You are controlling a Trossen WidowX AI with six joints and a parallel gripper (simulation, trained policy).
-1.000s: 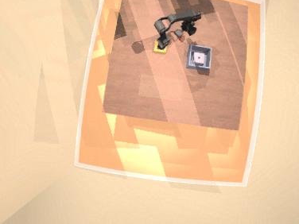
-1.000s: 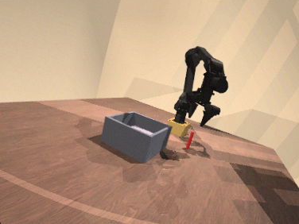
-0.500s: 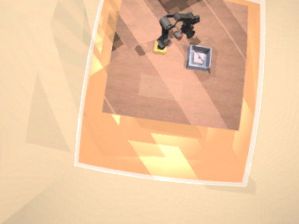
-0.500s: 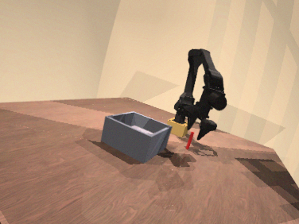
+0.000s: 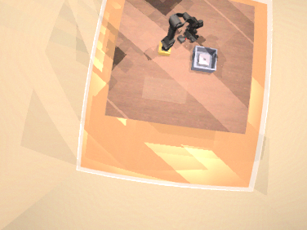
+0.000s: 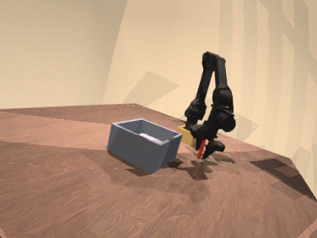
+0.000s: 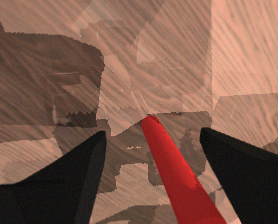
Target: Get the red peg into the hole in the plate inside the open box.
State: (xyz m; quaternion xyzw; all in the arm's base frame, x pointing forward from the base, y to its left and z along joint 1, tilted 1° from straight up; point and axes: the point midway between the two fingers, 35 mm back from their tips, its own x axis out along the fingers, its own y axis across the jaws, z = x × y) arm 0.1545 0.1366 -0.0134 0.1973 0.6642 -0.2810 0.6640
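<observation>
Right now my gripper tip is 20 mm below the red peg. The rest, counted from my gripper tip: grey box 200 mm ahead, 150 mm to the right, 10 mm above; pale plate 200 mm ahead, 150 mm to the right, 30 mm above.
</observation>
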